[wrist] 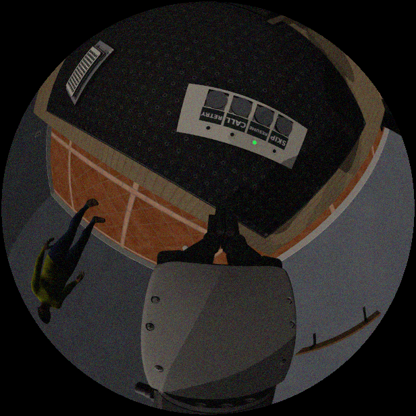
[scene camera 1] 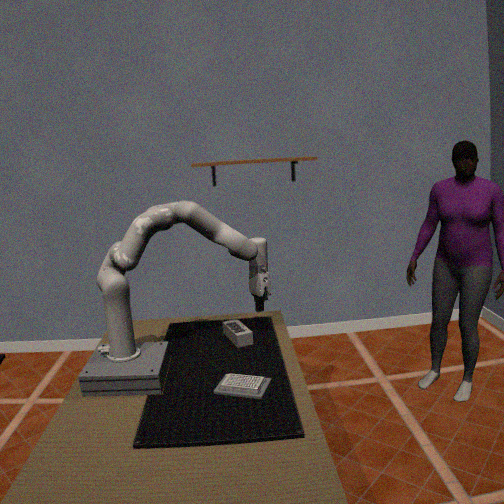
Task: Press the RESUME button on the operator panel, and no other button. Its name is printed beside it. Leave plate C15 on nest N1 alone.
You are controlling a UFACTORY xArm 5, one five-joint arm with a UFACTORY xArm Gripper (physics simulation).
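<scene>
The operator panel [scene camera 1: 242, 340] [wrist: 192, 115] is a pale box with a row of round grey buttons labelled RETRY, CALL, RESUME and SKIP. The RESUME button [wrist: 263, 116] sits between CALL [wrist: 241, 105] and SKIP [wrist: 284, 125]; a green light [wrist: 254, 142] shines beside its label. My gripper [scene camera 1: 259, 309] [wrist: 221, 213] is shut and empty. It hangs above the far part of the mat, beyond the panel and clear of it. A white plate on a grey nest [scene camera 1: 243, 382] [wrist: 84, 70] lies apart from the panel; its name is too small to read.
A black mat [scene camera 1: 215, 420] [wrist: 150, 65] lies on the wooden table [scene camera 1: 200, 475] [wrist: 150, 182]. A person in purple [scene camera 1: 465, 225] stands right of the table; a person in a yellow top [wrist: 47, 275] shows in the wrist view. A wall shelf [scene camera 1: 255, 161] [wrist: 345, 335] hangs behind.
</scene>
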